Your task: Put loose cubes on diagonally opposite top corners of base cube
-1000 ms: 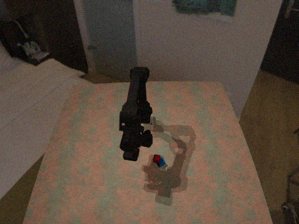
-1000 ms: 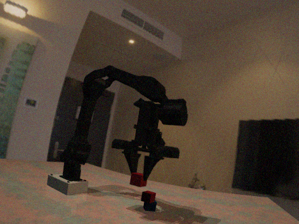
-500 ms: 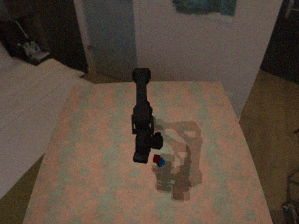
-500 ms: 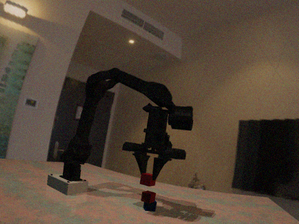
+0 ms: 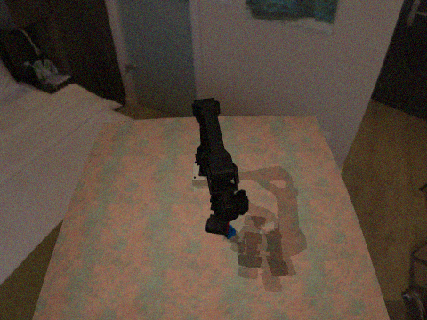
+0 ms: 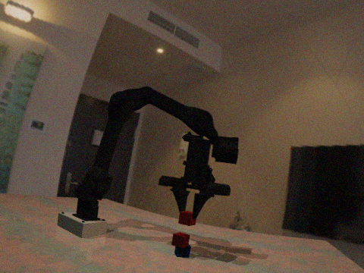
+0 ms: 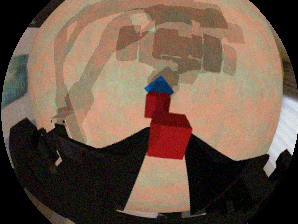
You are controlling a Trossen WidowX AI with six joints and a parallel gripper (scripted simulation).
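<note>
Now: the blue cube 100 mm below my gripper tip, 30 mm to the left of it and 10 mm behind it.
</note>
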